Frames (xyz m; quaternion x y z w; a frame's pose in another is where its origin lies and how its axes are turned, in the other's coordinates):
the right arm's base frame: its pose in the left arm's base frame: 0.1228 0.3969 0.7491 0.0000 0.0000 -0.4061 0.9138
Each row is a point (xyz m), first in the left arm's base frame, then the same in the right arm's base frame.
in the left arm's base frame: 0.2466 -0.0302 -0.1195
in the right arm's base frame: 0.4000 -0.1943 -0.8686
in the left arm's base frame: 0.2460 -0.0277 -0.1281
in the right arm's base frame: 0.3977 -0.1931 -0.8772
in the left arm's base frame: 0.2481 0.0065 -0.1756
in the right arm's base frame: 0.3737 -0.1686 -0.9247
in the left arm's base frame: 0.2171 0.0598 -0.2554
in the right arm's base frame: 0.3134 -0.1559 -1.0045
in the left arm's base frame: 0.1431 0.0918 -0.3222
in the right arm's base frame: 0.2401 -0.1894 -1.0713
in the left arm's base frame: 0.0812 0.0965 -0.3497
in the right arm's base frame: 0.1951 -0.2322 -1.0988
